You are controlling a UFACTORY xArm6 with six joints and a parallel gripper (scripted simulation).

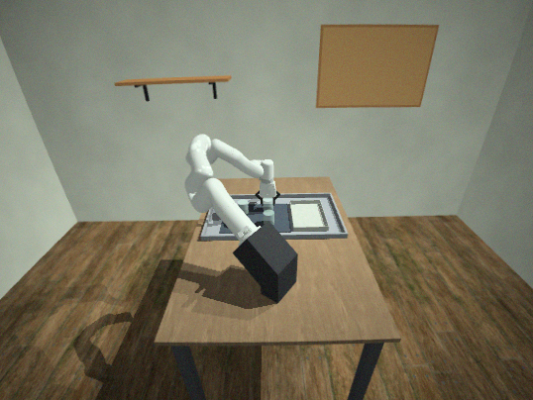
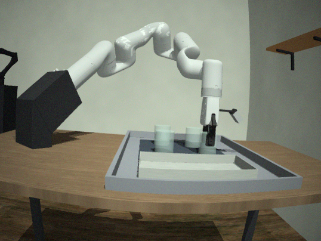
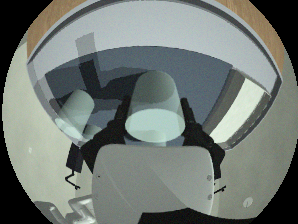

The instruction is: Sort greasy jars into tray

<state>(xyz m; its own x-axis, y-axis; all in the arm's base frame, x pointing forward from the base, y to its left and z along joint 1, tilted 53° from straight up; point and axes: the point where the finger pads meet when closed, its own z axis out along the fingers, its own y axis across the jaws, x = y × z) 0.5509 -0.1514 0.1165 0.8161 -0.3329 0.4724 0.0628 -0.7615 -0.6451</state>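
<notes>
My hand is 250 mm to the left of the pale tray, 70 mm past it and 40 mm above it. The rest, counted from my hand: dark drying mat 90 mm behind, 70 mm to the left, 50 mm below.
</notes>
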